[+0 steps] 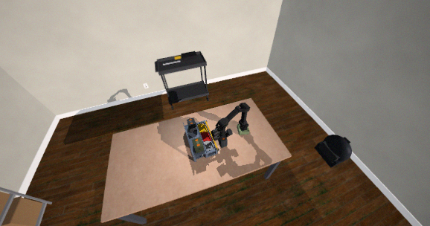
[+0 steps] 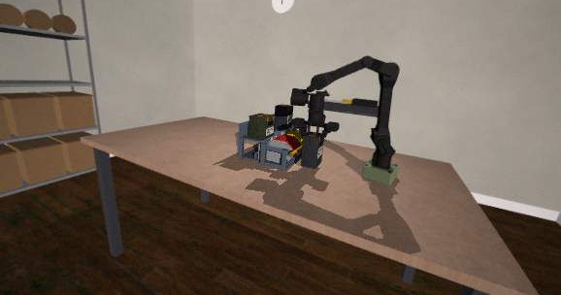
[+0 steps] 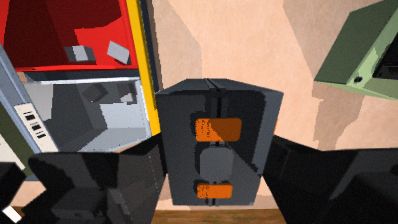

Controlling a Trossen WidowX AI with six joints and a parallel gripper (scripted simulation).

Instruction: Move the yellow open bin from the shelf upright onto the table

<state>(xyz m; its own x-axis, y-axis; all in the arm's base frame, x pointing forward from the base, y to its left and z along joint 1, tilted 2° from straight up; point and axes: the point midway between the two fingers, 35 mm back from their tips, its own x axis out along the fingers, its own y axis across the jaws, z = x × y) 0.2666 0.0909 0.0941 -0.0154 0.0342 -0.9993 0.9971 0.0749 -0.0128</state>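
The black box is 6 cm below my hand. Also, from my hand: yellow bar 11 cm to the right, 8 cm below, 8 cm ahead; red bin 17 cm ahead, 10 cm to the right, 10 cm below; grey bin 16 cm ahead, 10 cm below, 1 cm to the left.
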